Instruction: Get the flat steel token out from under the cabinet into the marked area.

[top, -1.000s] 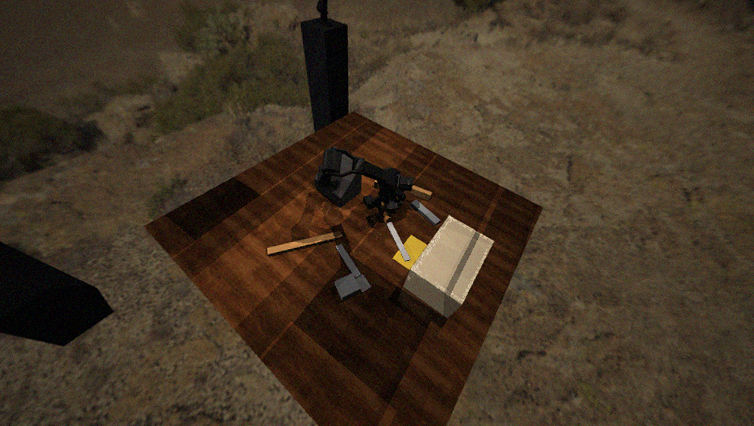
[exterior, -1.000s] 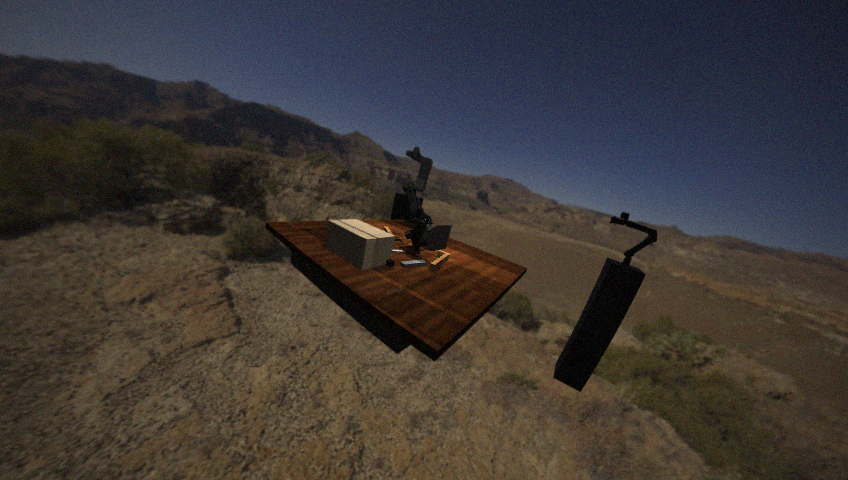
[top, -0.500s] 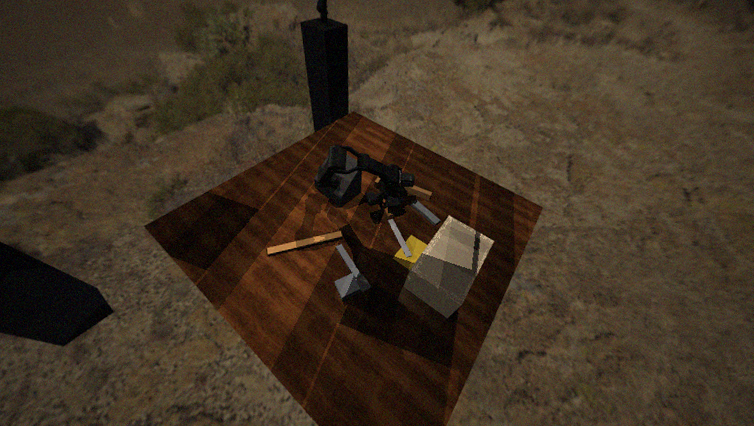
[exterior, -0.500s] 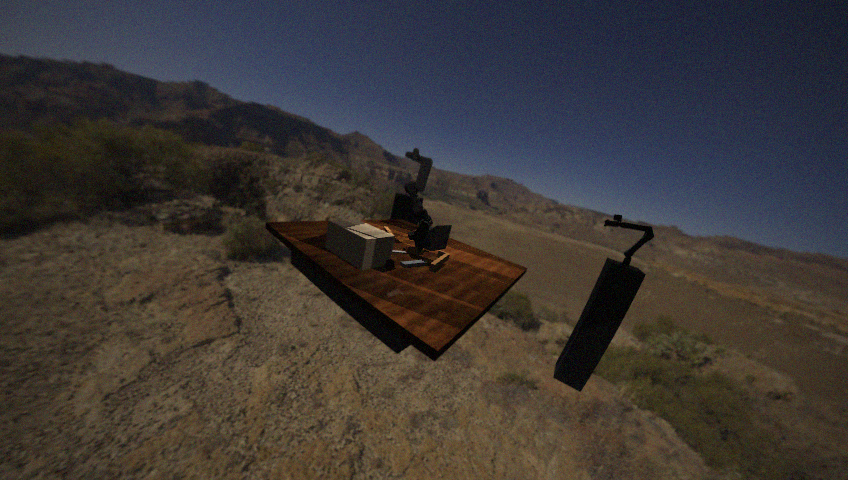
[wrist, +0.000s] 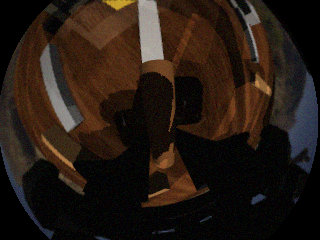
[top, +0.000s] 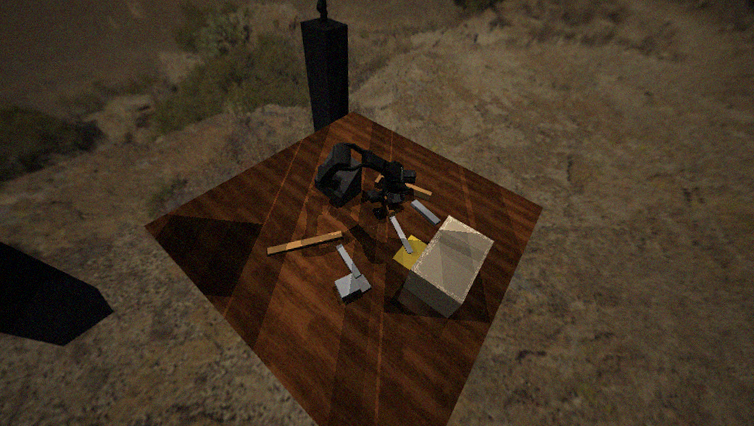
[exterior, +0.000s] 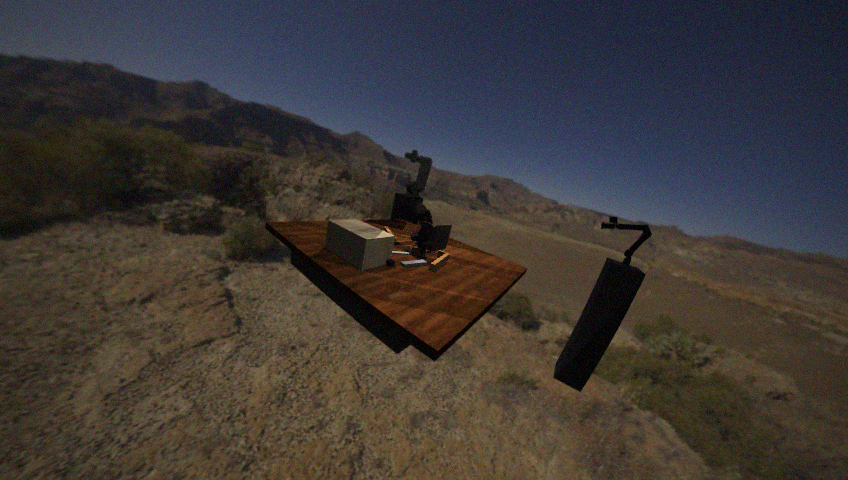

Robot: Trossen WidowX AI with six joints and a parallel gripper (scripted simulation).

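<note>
Now: the grey bar 170 mm ahead of my gripper tip and 90 mm to the left of it. Round my gripper tip: steel token (380 mm ahead, 110 mm to the right, 10 mm below); then wooden stick (390 mm to the right, 130 mm behind); then grey scraper (360 mm to the right, 110 mm ahead).
</note>
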